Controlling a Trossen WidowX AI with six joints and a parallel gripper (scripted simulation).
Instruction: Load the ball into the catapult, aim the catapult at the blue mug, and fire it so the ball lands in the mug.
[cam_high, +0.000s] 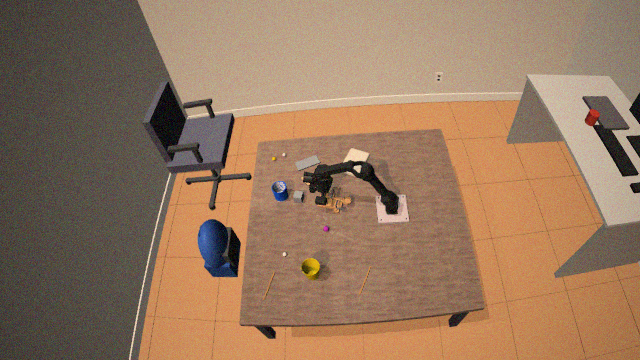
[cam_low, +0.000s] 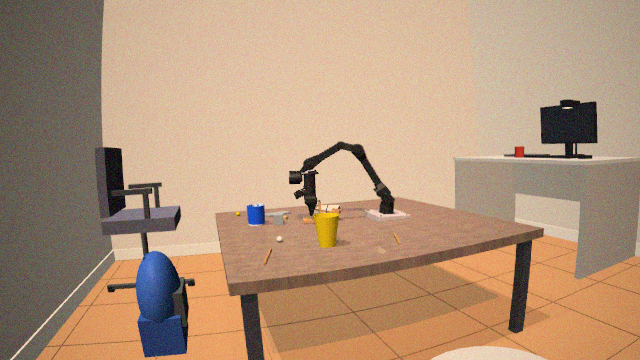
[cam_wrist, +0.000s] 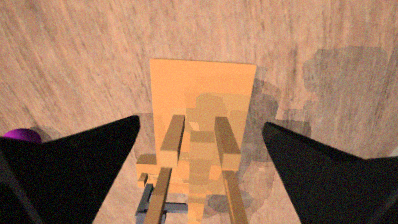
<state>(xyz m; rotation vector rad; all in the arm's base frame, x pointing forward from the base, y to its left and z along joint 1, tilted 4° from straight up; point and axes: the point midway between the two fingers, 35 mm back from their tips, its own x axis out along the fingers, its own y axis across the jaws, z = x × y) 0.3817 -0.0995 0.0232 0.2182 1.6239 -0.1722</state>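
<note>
The purple ball lies 19 cm to the left of my gripper tip and 2 cm below it. The rest, counted from my gripper tip: wooden catapult: 6 cm behind, 4 cm to the left, 1 cm above; then grey block: 16 cm ahead, 4 cm to the right, 2 cm below; then wood block: 16 cm to the right, 12 cm ahead, 3 cm below.
</note>
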